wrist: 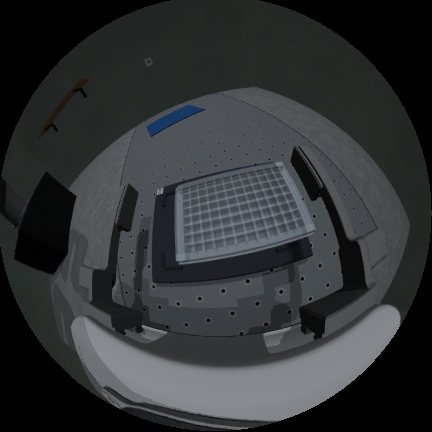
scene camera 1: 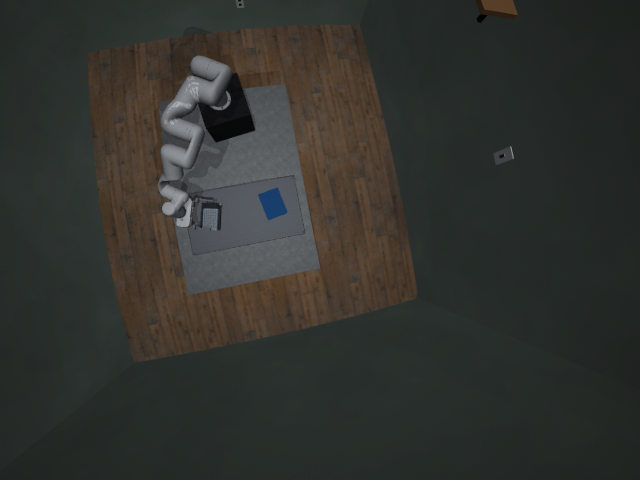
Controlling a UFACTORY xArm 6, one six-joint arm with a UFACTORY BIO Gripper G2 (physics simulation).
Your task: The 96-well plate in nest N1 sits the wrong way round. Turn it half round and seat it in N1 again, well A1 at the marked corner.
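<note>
The clear 96-well plate (scene camera 1: 210,219) (wrist: 240,215) lies in the dark nest (scene camera 1: 219,212) (wrist: 225,271). Its well grid faces up; I cannot tell which corner is well A1, or whether it sits fully down. A small white label (wrist: 160,191) marks the nest's far left corner in the wrist view; its print is hard to read. My gripper (scene camera 1: 205,213) (wrist: 217,190) is open and empty. In the wrist view one finger stands left of the plate and the other right of it, both apart from it.
A blue rectangle (scene camera 1: 272,203) (wrist: 175,120) lies on the grey perforated board (scene camera 1: 242,222) (wrist: 240,130), beyond the nest in the wrist view. The arm's black base block (scene camera 1: 232,126) (wrist: 46,225) stands behind the board, to the left in the wrist view.
</note>
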